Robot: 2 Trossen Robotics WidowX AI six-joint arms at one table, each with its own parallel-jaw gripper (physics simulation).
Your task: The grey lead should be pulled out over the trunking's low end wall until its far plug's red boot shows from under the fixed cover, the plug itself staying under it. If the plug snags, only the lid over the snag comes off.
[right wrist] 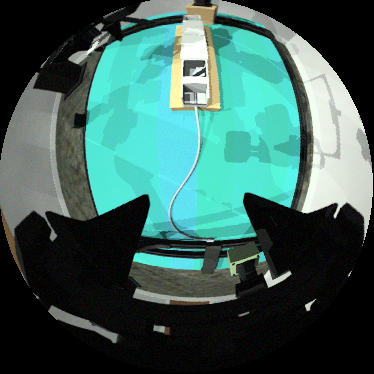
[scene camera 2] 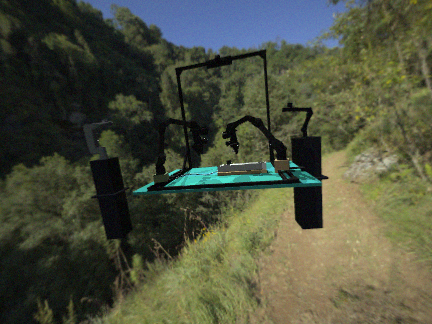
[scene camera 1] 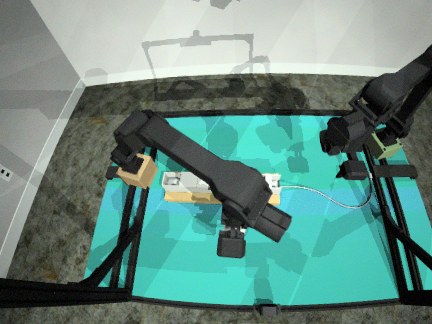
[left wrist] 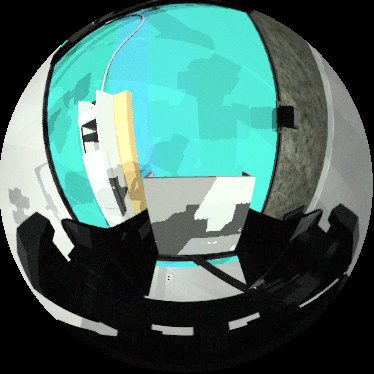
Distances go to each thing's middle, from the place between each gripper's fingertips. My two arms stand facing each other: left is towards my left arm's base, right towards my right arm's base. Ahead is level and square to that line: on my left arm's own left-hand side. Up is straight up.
Labels:
Now: right hand 33 cm to the right of the trunking (scene camera 1: 171,181), 14 cm above it and 5 cm short of it.
My left hand is 170 mm short of the trunking, 20 mm to the right of it and 100 mm above it.

